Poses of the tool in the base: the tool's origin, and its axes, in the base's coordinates. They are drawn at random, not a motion.
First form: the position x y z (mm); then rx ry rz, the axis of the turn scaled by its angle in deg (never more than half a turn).
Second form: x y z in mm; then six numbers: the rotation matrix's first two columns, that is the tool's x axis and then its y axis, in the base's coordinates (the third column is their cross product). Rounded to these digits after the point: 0 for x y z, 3 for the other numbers.
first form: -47, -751, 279, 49.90, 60.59, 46.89
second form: -47, -751, 279, 0.280, 0.883, -0.376, -0.142, 0.425, 0.894
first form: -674, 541, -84, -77.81, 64.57, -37.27
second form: -674, 541, -84, 0.375, -0.894, -0.245, -0.235, 0.163, -0.958
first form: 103, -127, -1, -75.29, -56.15, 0.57
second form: 103, -127, -1, 0.618, 0.518, 0.591, 0.506, 0.313, -0.804
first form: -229, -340, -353, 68.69, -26.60, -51.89
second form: -229, -340, -353, 0.580, -0.801, -0.145, 0.350, 0.086, 0.933
